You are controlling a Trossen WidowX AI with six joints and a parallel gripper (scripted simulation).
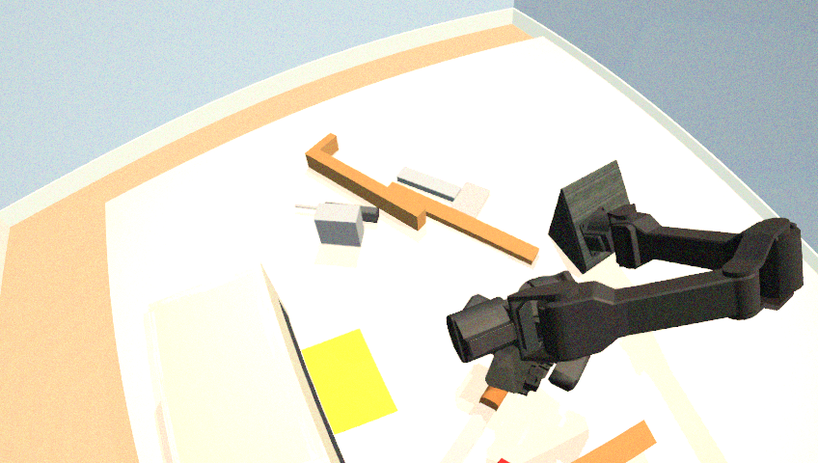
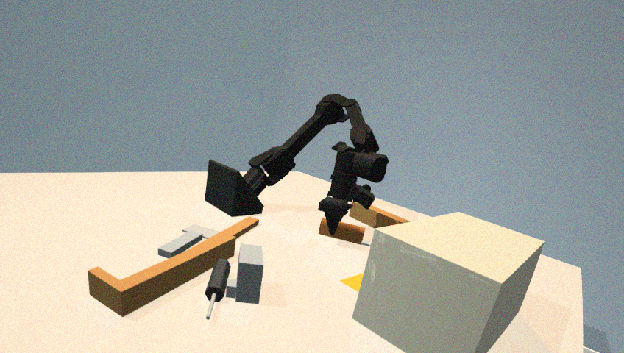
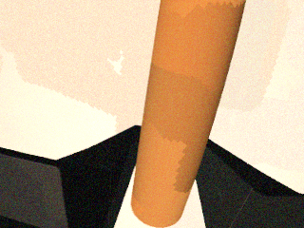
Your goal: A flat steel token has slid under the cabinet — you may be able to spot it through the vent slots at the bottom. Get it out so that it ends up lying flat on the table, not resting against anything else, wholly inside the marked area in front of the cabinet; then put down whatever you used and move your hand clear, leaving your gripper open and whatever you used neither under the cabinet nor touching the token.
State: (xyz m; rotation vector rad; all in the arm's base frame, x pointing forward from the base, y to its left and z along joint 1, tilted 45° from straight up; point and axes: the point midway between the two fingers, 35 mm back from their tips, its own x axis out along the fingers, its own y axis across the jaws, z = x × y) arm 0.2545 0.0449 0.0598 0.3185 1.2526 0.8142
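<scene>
Right now the long orange bar is 10 cm behind my gripper tip and 26 cm to the right of it. The rest, counted from my gripper tip: red piece (12 cm ahead, 13 cm to the left, 1 cm above); steel token (35 cm ahead, 18 cm to the right, 1 cm below); grey block (8 cm ahead, 36 cm to the right, 2 cm above).
</scene>
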